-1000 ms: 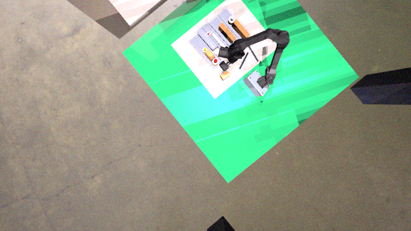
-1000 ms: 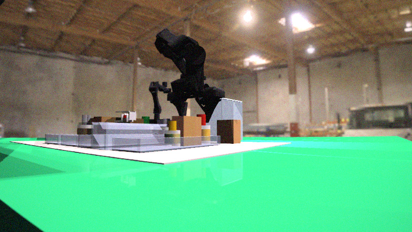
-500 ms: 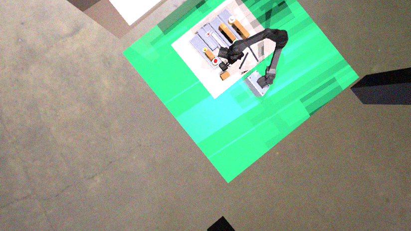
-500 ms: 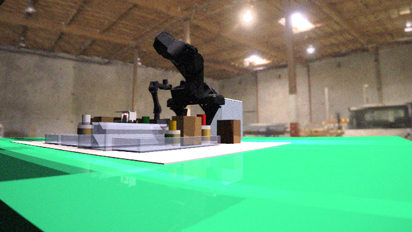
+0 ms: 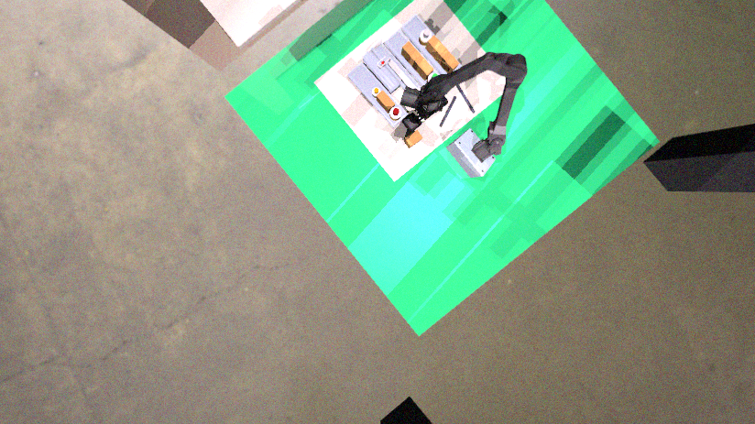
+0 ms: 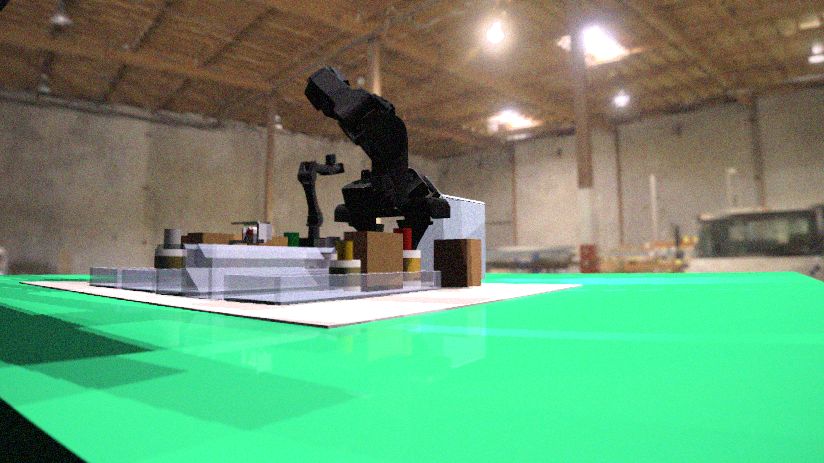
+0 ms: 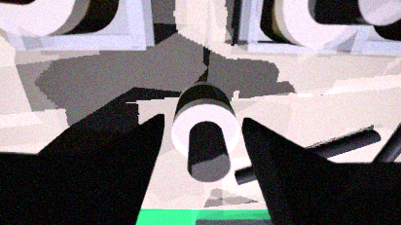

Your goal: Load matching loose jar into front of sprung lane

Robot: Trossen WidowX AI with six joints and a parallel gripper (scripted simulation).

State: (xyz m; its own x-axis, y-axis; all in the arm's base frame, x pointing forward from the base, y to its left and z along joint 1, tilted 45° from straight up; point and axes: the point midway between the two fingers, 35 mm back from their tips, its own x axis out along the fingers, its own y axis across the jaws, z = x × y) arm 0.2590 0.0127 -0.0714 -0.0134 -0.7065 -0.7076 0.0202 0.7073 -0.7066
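Right now my gripper tip is 90 mm to the right of the brown box, 50 mm past it and 10 mm below it. The rest, counted from my gripper tip: jar 80 mm to the left, 80 mm ahead, 20 mm above; then lane rack 220 mm ahead, 20 mm to the right, 10 mm below.
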